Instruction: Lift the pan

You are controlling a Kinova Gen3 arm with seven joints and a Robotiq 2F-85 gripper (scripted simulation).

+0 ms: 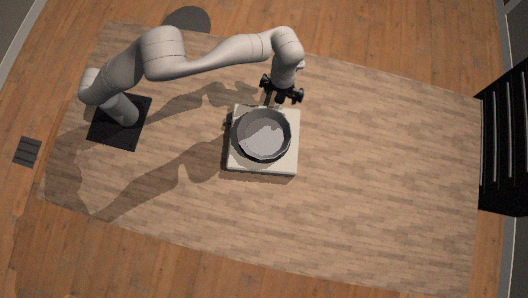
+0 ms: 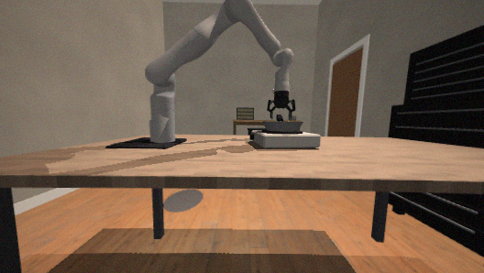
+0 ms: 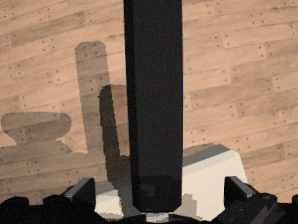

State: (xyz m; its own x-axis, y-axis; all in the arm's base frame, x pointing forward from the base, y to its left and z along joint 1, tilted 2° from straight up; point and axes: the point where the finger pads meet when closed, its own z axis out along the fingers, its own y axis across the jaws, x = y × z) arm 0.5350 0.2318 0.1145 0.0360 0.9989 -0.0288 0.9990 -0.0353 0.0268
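Right now my hand is 70 mm to the left of the pan and 30 mm above it. The rest, counted from my hand: hot plate: 140 mm to the right, 90 mm below, 20 mm behind.
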